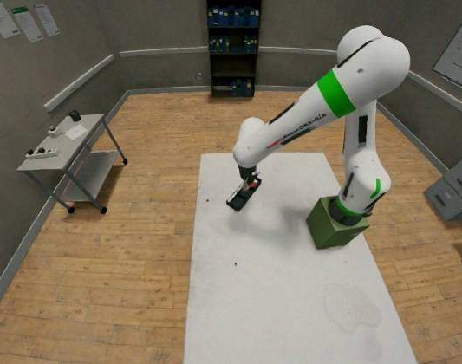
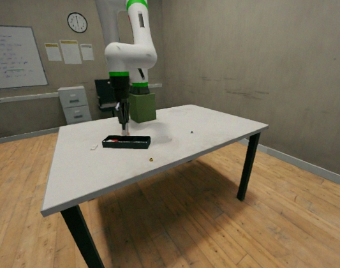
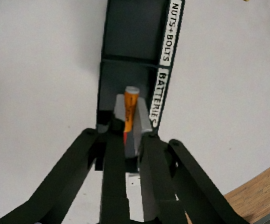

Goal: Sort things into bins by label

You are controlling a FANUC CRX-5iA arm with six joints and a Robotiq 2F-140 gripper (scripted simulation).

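The black bin tray is 8 cm below my hand. The rest, counted from my hand: small white object (15 cm to the right, 10 cm behind, 9 cm below); then red piece (8 cm below, 7 cm behind, 6 cm to the right); then orange object (3 cm below).
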